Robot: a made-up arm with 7 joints.
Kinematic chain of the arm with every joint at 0, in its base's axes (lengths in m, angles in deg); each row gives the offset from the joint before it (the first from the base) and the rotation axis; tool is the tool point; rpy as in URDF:
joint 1: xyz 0 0 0.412 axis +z
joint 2: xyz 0 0 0 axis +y
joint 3: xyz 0 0 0.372 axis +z
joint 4: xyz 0.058 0 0 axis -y
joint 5: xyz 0.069 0 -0.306 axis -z
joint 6: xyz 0 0 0 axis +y
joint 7: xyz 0.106 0 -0.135 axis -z
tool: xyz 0 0 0 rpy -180 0 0
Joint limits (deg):
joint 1: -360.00..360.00
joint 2: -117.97..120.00
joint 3: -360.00..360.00
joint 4: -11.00..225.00
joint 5: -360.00..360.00
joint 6: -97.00..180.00
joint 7: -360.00..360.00
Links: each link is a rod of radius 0.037 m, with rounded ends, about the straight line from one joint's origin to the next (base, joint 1, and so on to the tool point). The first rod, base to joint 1, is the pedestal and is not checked.
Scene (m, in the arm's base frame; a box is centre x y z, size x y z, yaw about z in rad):
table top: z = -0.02
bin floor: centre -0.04 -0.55 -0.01 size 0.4 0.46 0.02 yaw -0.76
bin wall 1: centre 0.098 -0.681 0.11 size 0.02 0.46 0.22 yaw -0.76
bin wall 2: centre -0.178 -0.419 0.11 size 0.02 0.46 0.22 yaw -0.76
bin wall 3: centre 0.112 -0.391 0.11 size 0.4 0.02 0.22 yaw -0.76
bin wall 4: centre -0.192 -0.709 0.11 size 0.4 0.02 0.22 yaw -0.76
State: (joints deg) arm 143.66 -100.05 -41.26 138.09 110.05 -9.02 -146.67
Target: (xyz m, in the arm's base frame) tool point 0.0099 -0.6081 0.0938
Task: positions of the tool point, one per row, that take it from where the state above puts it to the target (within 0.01 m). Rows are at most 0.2 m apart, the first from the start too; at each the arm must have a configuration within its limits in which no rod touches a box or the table.
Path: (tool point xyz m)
1: 0.6790 -0.3526 0.4052
2: 0.5481 -0.4923 0.3686
3: 0.3798 -0.5869 0.3438
4: 0.1932 -0.6259 0.3332
5: 0.0099 -0.6081 0.3378
6: 0.0109 -0.6190 0.2161
7: 0.0099 -0.6081 0.0938

